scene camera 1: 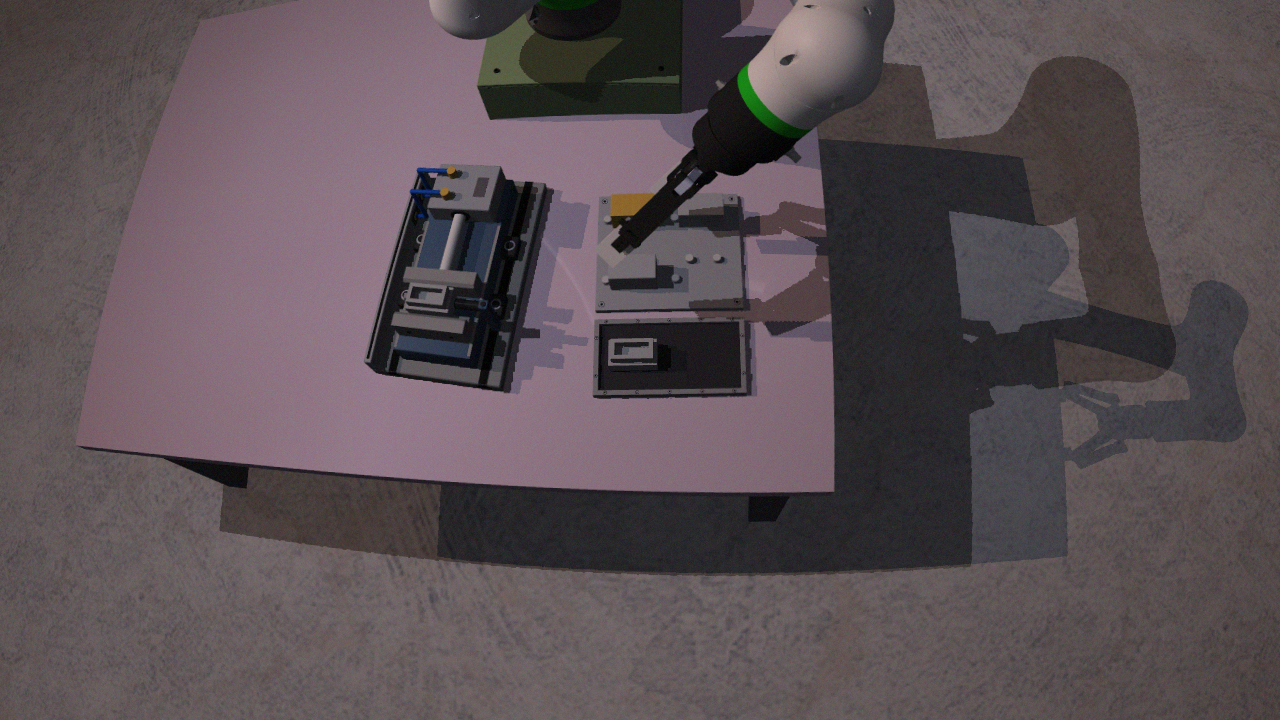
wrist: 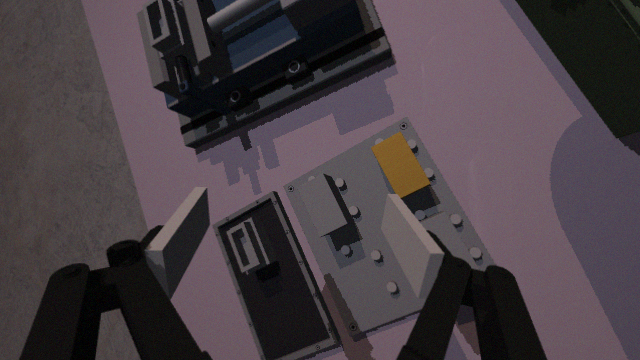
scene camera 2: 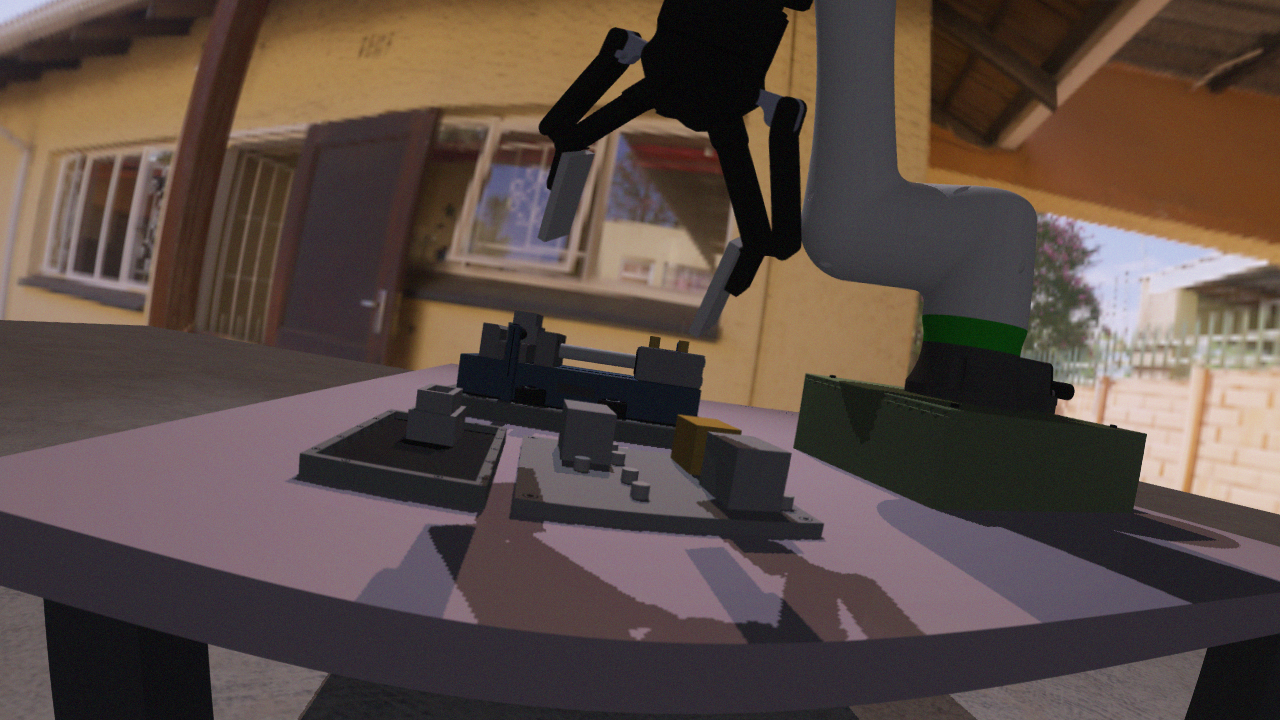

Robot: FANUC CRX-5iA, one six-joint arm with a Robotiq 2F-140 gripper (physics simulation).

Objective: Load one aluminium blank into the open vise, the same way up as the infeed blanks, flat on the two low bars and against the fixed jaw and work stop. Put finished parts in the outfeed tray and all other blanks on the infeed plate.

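Frame: origin at the arm's base, x right, y ahead, z up, level; metres.
Seen in the pictures: gripper, between the fingertips: (wrist: 299,209) (scene camera 2: 623,278); arm's base, origin of its link: (scene camera 1: 573,7) (scene camera 2: 963,400).
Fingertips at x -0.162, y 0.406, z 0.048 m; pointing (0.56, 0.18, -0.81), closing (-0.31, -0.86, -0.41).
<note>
Offsets run from my fingertips to a thing's top centre. "spot": to the spot under its first point.
My gripper (scene camera 1: 623,241) (scene camera 2: 626,282) (wrist: 299,209) is wide open and empty, high above the infeed plate {dy -0.035, dx -0.032, dz -0.130 m} (scene camera 1: 680,243) (scene camera 2: 581,492) (wrist: 370,300). On that plate stand a grey blank {dy +0.011, dx +0.008, dz -0.095 m} (scene camera 1: 631,267) (scene camera 2: 588,431) (wrist: 322,205), an orange blank {dy -0.079, dx +0.020, dz -0.095 m} (scene camera 1: 630,205) (scene camera 2: 689,445) (wrist: 401,165) and another grey blank {dy -0.090, dx -0.068, dz -0.095 m} (scene camera 1: 702,204) (scene camera 2: 745,471), which a finger partly hides in the wrist view. The vise {dy +0.035, dx +0.247, dz -0.039 m} (scene camera 1: 469,192) (scene camera 2: 581,385) (wrist: 265,47) holds a pocketed part {dy +0.105, dx +0.246, dz -0.024 m} (scene camera 1: 427,308) (wrist: 171,27) between its jaws. A similar pocketed part {dy +0.119, dx -0.009, dz -0.098 m} (scene camera 1: 633,362) (scene camera 2: 435,428) lies in the outfeed tray (scene camera 1: 671,393) (scene camera 2: 393,488) (wrist: 302,265).
Several short pegs stand on the infeed plate. The tray lies beside the plate, and the vise stands across a gap from both. Blue hoses {spot: dy -0.076, dx +0.286, dz -0.029 m} (scene camera 1: 434,170) rise at the vise's rear end. The green robot base (scene camera 1: 581,98) (scene camera 2: 966,456) (wrist: 575,50) stands behind the plate.
</note>
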